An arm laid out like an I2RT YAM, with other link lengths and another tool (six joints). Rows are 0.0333 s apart.
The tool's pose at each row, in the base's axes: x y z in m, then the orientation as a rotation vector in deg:
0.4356 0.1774 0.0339 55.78 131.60 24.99
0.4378 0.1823 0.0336 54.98 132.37 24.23
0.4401 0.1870 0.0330 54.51 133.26 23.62
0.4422 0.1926 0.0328 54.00 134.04 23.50
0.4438 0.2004 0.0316 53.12 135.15 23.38
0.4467 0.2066 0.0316 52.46 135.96 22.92
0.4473 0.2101 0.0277 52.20 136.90 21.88
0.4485 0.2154 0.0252 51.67 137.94 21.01
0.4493 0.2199 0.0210 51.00 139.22 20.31
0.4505 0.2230 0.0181 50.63 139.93 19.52
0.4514 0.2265 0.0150 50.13 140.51 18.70
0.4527 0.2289 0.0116 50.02 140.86 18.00
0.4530 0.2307 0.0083 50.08 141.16 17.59
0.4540 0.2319 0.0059 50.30 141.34 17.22
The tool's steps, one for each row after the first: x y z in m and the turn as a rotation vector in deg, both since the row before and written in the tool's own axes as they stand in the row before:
0.0025 0.0043 0.0020 0.49 0.25 -0.87
0.0023 0.0042 0.0022 0.56 0.47 -0.62
0.0029 0.0049 0.0018 0.20 0.56 -0.51
0.0051 0.0058 0.0024 0.21 0.80 -0.81
0.0026 0.0059 0.0022 0.38 0.44 -0.69
0.0036 0.0011 0.0037 0.91 0.41 -0.55
0.0038 0.0034 0.0031 0.76 0.53 -0.71
0.0041 0.0020 0.0042 0.70 0.79 -0.80
0.0024 0.0018 0.0033 0.64 0.30 -0.52
0.0029 0.0019 0.0033 0.58 0.16 -0.60
0.0020 0.0012 0.0037 0.53 0.07 -0.27
0.0022 0.0003 0.0030 0.38 0.15 -0.08
0.0010 0.0006 0.0026 0.36 0.08 0.05

